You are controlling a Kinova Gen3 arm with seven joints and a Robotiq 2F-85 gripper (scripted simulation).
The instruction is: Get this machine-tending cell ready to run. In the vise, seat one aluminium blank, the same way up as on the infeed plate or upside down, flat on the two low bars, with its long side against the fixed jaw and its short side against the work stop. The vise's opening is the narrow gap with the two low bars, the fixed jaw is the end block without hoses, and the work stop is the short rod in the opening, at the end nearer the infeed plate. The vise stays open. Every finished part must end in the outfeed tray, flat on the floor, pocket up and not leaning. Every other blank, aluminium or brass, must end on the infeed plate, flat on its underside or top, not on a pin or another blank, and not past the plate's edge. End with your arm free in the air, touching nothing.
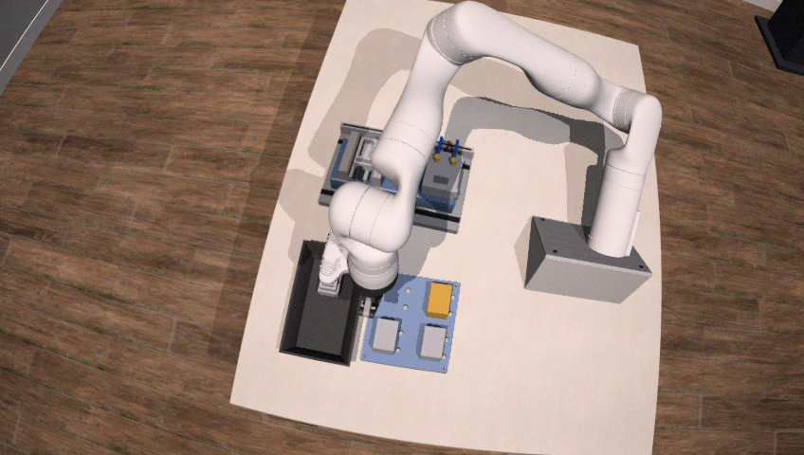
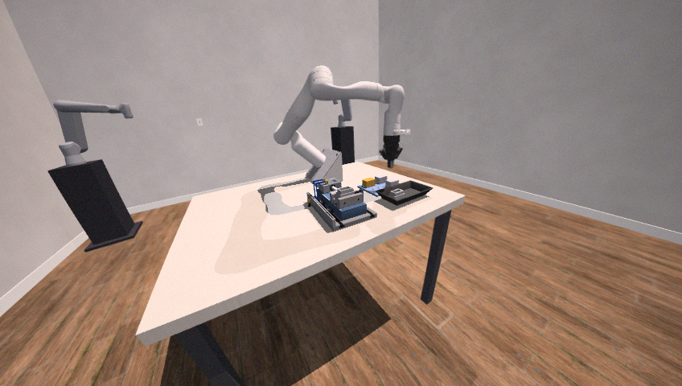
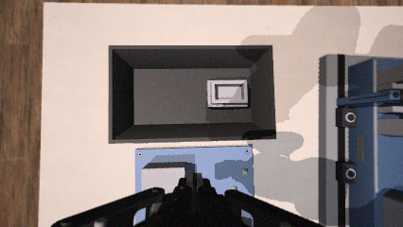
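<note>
Now: the white rod 300 mm to the right of my hand, 60 mm below it and 40 mm behind it. The rest, counted from my hand: hose block (290 mm to the right, 110 mm behind, 60 mm below); blue vise (300 mm to the right, 100 mm below, 20 mm behind); brass blank (120 mm below, 120 mm behind, 30 mm to the right).
</note>
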